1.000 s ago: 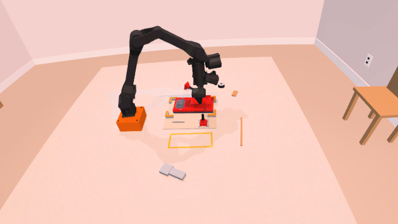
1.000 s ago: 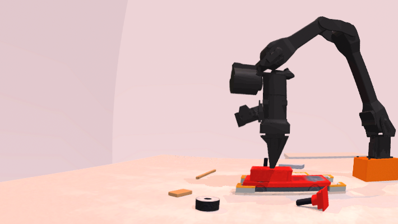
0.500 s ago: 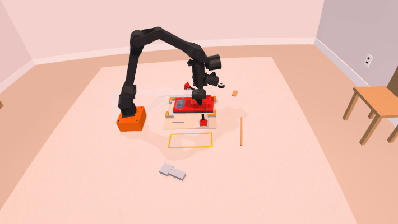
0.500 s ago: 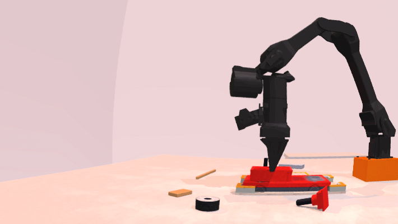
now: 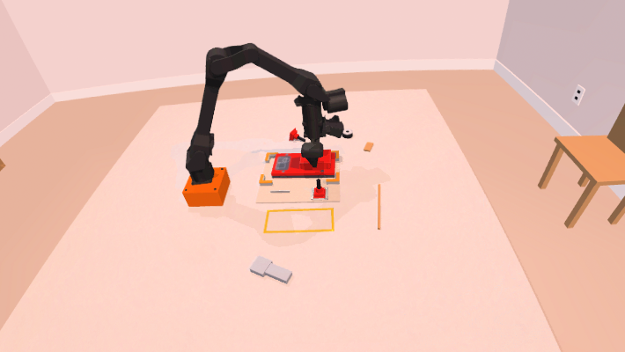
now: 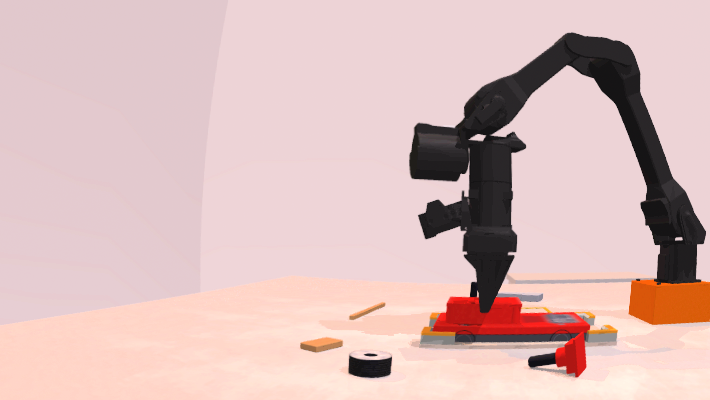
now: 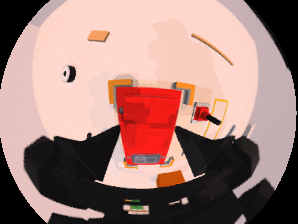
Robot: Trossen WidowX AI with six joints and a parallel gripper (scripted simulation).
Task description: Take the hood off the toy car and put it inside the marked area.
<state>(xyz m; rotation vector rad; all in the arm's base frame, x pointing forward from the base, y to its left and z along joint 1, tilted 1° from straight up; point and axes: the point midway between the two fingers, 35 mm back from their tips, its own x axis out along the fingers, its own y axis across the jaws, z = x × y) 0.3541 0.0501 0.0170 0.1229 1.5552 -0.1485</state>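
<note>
Now: the red hood right at my gripper tip. The rest, counted from my gripper tip: black wheel 170 mm to the left, 130 mm ahead, 30 mm below; small wooden block 190 mm ahead, 80 mm to the left, 40 mm below; thin wooden stick 210 mm to the right, 160 mm ahead, 40 mm below.
</note>
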